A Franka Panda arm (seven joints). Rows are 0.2 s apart.
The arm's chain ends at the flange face. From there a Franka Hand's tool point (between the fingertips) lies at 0.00 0.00 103.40 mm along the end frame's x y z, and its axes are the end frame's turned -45 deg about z.
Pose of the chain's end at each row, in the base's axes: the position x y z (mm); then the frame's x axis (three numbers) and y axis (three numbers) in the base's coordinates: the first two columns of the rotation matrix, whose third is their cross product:
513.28, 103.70, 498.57, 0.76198, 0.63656, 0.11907, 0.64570, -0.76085, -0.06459
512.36, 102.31, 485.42, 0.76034, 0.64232, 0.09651, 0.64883, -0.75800, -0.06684
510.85, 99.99, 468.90, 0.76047, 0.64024, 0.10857, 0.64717, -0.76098, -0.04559
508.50, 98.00, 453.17, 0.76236, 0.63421, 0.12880, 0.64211, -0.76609, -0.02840
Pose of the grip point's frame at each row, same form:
518.40, 116.74, 396.12, 0.08222, 0.98812, 0.12987, 0.99538, -0.08789, 0.03852
515.48, 114.04, 382.73, 0.07885, 0.99018, 0.11551, 0.99643, -0.08180, 0.02098
516.37, 110.84, 366.22, 0.08012, 0.99081, 0.10901, 0.99535, -0.08538, 0.04453
516.84, 108.79, 350.67, 0.08503, 0.99016, 0.11116, 0.99311, -0.09325, 0.07099

